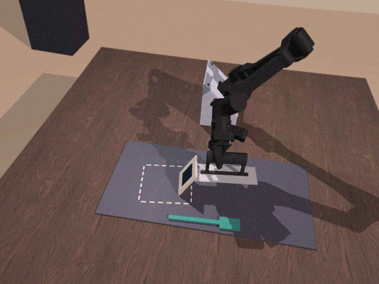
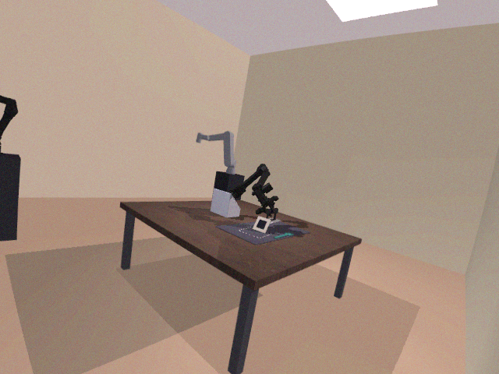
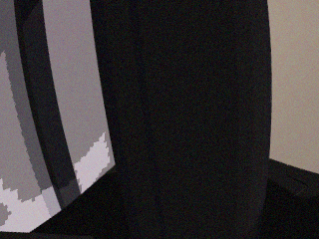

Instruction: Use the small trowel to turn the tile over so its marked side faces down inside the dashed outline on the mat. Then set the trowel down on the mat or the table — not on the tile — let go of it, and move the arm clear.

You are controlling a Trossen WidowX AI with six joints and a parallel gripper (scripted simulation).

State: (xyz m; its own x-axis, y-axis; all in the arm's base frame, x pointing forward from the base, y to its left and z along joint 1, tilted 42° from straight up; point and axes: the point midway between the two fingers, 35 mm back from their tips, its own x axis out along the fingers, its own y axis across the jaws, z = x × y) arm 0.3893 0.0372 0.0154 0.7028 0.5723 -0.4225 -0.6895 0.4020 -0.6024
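Right now the cream tile is 10 mm behind my gripper tip, 100 mm to the right of it and 60 mm below it. Round my gripper tip: grey mat 20 mm behind, 20 mm to the right, 120 mm below; green trowel 120 mm ahead, 100 mm below.
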